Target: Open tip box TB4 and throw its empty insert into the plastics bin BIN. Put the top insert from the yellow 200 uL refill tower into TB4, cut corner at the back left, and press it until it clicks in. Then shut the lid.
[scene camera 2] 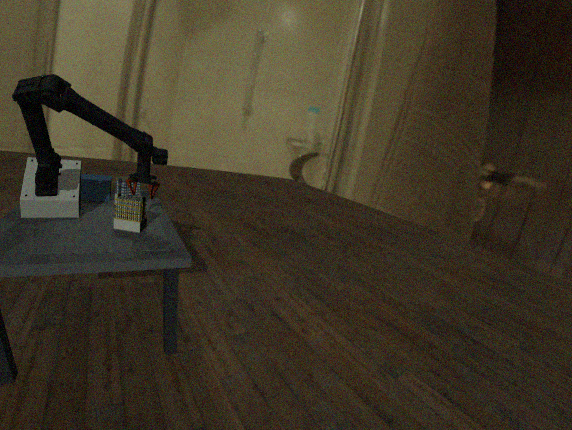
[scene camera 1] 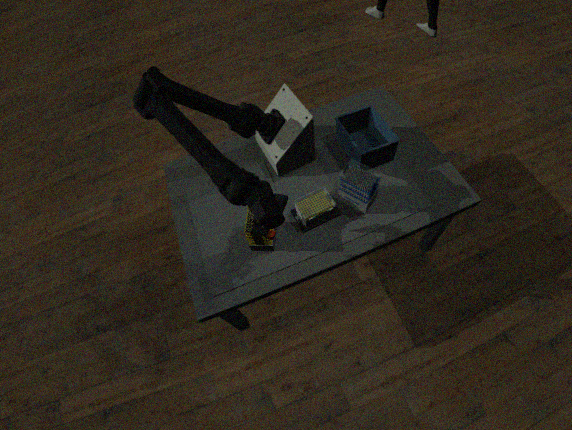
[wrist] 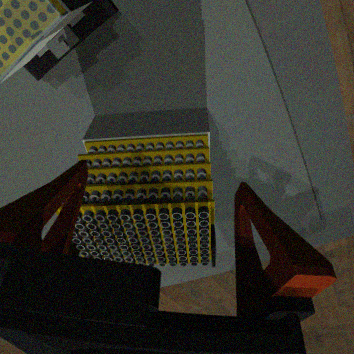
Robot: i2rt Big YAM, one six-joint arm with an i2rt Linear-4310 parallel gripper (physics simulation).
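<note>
The yellow refill tower (scene camera 1: 249, 229) (scene camera 2: 128, 209) (wrist: 148, 188) is a stack of yellow tip inserts, several tiers high, over a pale base. My gripper (scene camera 1: 262, 237) (scene camera 2: 143, 195) (wrist: 163, 177) is open and empty, pointing down around the tower's top. In the wrist view its left fingertip overlaps the top layer's left edge, and its right finger stands apart from the right side. The tip box (scene camera 1: 315, 207) (wrist: 29, 24) has a yellow perforated deck, a pale see-through rim and a dark lower part. Its label and lid state cannot be made out. The blue bin (scene camera 1: 381, 154) (scene camera 2: 96, 188) is open-topped.
A tower of blue inserts (scene camera 1: 358, 189) stands beside the tip box, between it and the bin. The arm's white sloped base (scene camera 1: 290, 102) (scene camera 2: 50, 209) is at the back of the table (scene camera 1: 225, 280) (scene camera 2: 150, 252). A person's legs (scene camera 1: 433, 15) show on the floor beyond.
</note>
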